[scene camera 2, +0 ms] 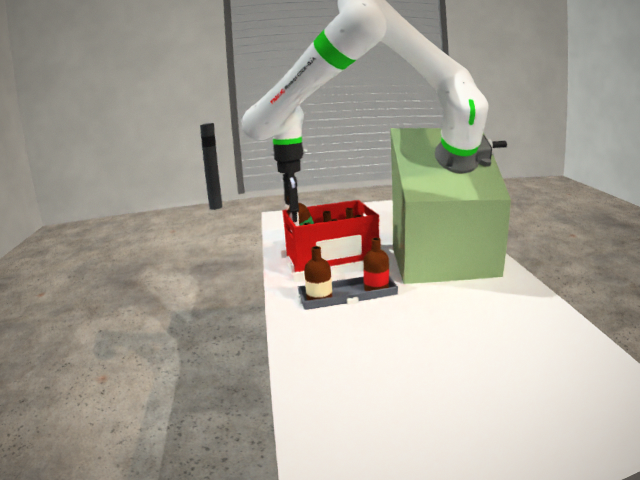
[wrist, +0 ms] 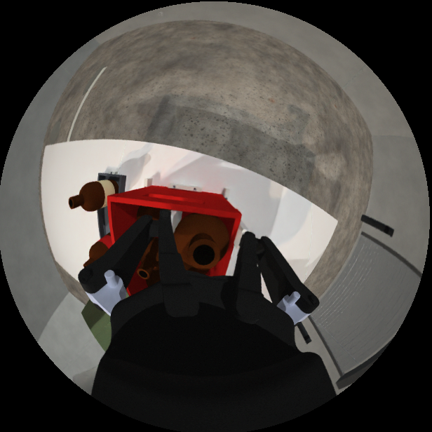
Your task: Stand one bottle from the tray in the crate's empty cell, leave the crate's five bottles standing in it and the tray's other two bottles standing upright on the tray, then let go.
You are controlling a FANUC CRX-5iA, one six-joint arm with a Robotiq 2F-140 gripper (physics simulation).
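Frame: origin at the arm's base, x right, y ahead, z up, level; centimetres.
Where they show: arm's base, origin of its link: (scene camera 2: 457, 157).
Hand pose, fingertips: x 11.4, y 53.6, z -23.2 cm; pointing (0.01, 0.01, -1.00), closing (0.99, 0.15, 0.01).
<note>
Each offset is from my fingertips to the top centre of the thing. "pt": to the spot under its first point. Level surfaces: height alone.
The red crate {dx -3.1, dy -12.1, dz +5.0 cm} (scene camera 2: 305, 250) (wrist: 120, 215) stands on the table. A brown bottle with a green label {dx -0.1, dy -2.3, dz +11.3 cm} (scene camera 2: 301, 210) (wrist: 200, 225) is in the crate's left end and leans, higher than the necks of other crate bottles {dx +1.4, dy -11.7, dz +3.8 cm} (scene camera 2: 327, 215) (wrist: 144, 273). My gripper (scene camera 2: 295, 217) (wrist: 206, 215) is shut on it: one finger is inside the crate, the other appears outside the end wall, which seems to be between the fingers too. The dark tray {pt dx -27.7, dy -11.4, dz -12.0 cm} (scene camera 2: 338, 294) bears an upright cream-labelled bottle {dx -28.6, dy -5.9, dz +3.5 cm} (scene camera 2: 317, 273) (wrist: 92, 196) and an upright red-labelled bottle {dx -26.0, dy -23.0, dz +3.5 cm} (scene camera 2: 376, 263) (wrist: 99, 250). The crate's lower cells are hidden.
The white table {dz -12.6 cm} (scene camera 2: 439, 372) (wrist: 70, 165) carries the crate and tray. The green robot base block (scene camera 2: 454, 237) (wrist: 97, 325) stands to the right of the crate in the scene view. The table's left edge is close beside the crate. A dark post (scene camera 2: 210, 170) shows at the left.
</note>
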